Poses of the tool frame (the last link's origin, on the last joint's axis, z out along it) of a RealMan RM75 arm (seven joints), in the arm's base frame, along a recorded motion.
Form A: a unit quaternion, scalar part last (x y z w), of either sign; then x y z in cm.
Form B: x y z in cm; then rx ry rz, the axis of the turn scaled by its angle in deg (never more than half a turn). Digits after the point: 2 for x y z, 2 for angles.
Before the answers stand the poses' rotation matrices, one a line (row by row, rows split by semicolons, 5 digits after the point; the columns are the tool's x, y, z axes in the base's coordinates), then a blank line. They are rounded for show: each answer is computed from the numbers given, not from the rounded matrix.
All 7 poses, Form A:
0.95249 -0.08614 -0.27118 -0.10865 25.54 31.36 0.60
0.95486 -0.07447 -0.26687 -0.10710 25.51 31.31 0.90
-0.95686 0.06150 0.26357 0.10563 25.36 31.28 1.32
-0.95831 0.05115 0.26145 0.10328 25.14 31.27 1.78
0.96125 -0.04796 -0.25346 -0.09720 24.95 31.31 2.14
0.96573 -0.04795 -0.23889 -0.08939 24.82 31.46 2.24
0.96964 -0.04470 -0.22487 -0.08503 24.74 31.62 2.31
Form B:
0.83808 -0.22302 -0.49787; -0.10517 -0.96155 0.25369; -0.53531 -0.16026 -0.82931
0.84647 -0.19938 -0.49370; -0.08505 -0.96597 0.24428; -0.52560 -0.16478 -0.83462
0.85350 -0.17338 -0.49141; -0.06201 -0.97012 0.23457; -0.51740 -0.16973 -0.83874
0.85805 -0.15204 -0.49054; -0.04403 -0.97343 0.22470; -0.51167 -0.17120 -0.84195
0.86691 -0.14148 -0.47796; -0.04293 -0.97650 0.21118; -0.49660 -0.16256 -0.85262
0.88126 -0.13532 -0.45284; -0.04991 -0.97942 0.19556; -0.46998 -0.14974 -0.86988
0.89487 -0.12493 -0.42849; -0.04844 -0.98154 0.18500; -0.44369 -0.14479 -0.88441

25.54 31.36 0.60 -160.52 14.52 45.70
25.51 31.31 0.90 -161.06 12.56 45.01
25.36 31.28 1.32 -161.54 10.38 44.50
25.14 31.27 1.78 -162.00 8.65 44.20
24.95 31.31 2.14 -163.07 8.14 43.00
24.82 31.46 2.24 -164.59 8.17 40.71
24.74 31.62 2.31 -165.68 7.64 38.42

